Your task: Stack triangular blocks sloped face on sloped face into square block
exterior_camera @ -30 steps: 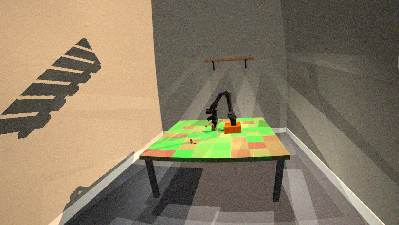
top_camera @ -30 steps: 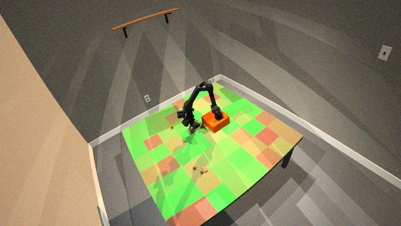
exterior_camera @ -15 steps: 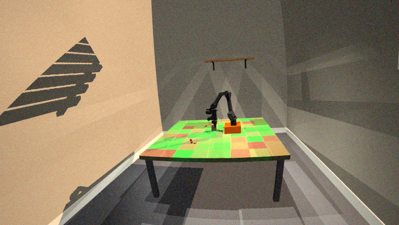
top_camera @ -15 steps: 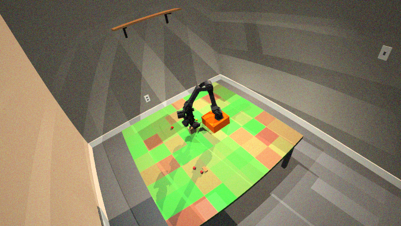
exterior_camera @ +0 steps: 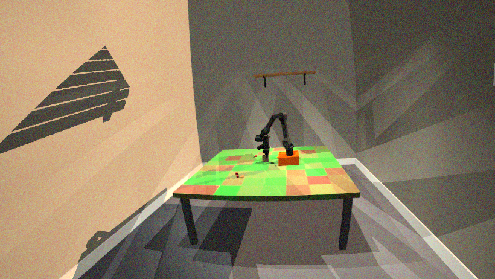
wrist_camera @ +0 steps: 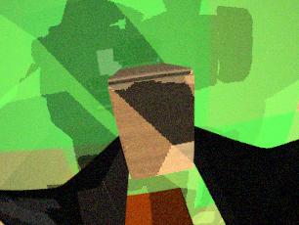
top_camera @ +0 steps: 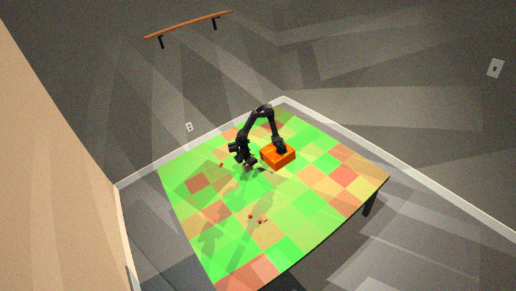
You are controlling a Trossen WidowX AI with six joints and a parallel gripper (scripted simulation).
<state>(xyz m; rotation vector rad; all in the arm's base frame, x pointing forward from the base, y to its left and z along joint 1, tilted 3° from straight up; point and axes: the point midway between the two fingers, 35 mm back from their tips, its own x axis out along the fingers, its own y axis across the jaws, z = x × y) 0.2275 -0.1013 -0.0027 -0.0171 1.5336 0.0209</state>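
Now: the tan triangular block 10 mm above my gripper tip. Round my gripper tip: small tan block (170 mm ahead, 410 mm to the left, 40 mm below); then small yellow piece (100 mm behind, 110 mm to the right, 30 mm below).
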